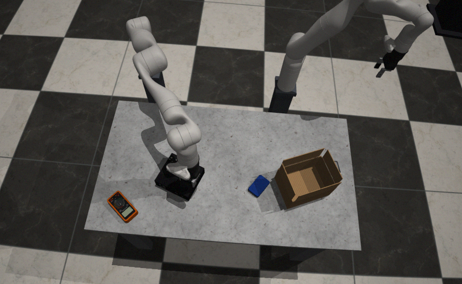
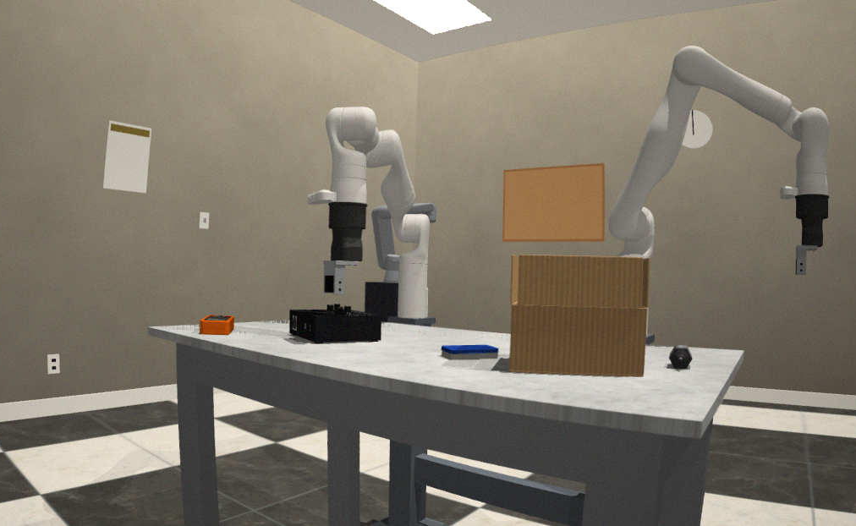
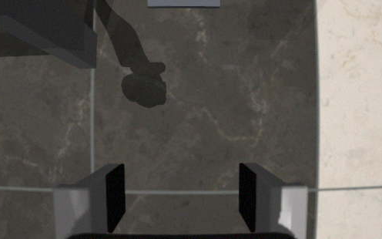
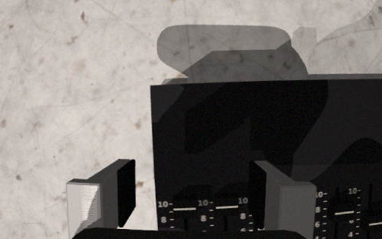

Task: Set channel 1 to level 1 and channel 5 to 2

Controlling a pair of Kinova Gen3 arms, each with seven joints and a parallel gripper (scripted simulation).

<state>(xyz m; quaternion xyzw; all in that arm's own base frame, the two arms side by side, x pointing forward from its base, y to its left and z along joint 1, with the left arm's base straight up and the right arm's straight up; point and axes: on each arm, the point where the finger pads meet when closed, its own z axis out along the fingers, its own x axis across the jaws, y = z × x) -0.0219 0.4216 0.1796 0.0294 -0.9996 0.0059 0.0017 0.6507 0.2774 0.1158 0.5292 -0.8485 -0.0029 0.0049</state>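
Note:
Right now the channel 1 fader is 50 mm below my right hand, 20 mm behind it and 10 mm to the left of it. Also, from my right hand: channel 3 fader 50 mm below, 40 mm behind, 30 mm to the right; channel 2 fader 50 mm below, 20 mm behind, 10 mm to the right; channel 4 fader 80 mm behind, 50 mm below, 40 mm to the right.

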